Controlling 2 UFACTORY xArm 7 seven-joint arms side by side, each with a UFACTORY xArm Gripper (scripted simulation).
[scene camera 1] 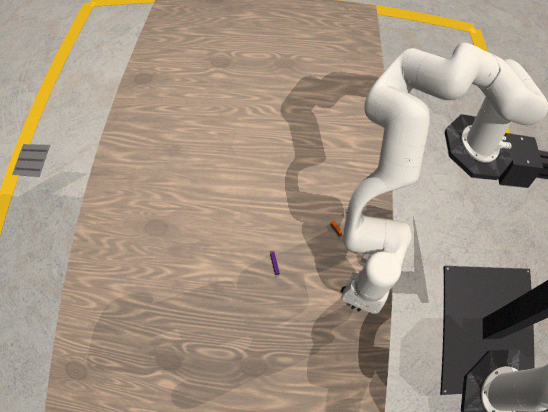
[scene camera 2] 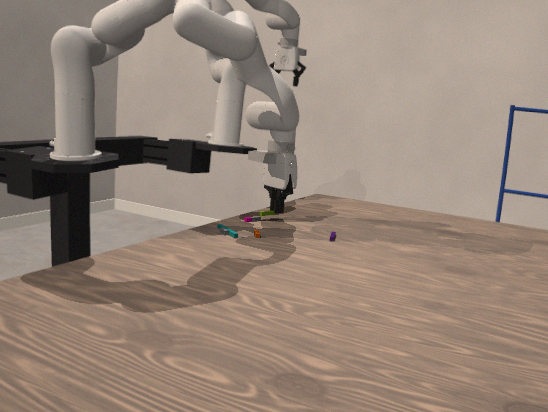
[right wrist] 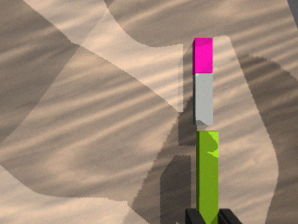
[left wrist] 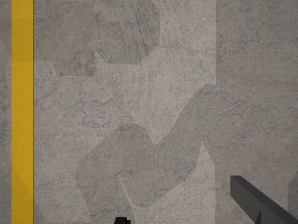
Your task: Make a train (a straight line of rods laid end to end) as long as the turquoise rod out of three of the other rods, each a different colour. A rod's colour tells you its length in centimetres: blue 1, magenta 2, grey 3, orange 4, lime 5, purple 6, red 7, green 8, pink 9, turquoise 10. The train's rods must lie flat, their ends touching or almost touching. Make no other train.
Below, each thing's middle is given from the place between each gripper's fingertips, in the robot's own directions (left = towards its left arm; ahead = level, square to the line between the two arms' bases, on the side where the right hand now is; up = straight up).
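Labels:
The magenta rod [right wrist: 202, 48] is my reference here, and my right hand [scene camera 2: 276, 212] is 40 mm past it, 90 mm to the left of it and 30 mm above it.
My left hand is short of the magenta rod by 300 mm. That same hand is also 770 mm to the left of the rod and 410 mm above it.

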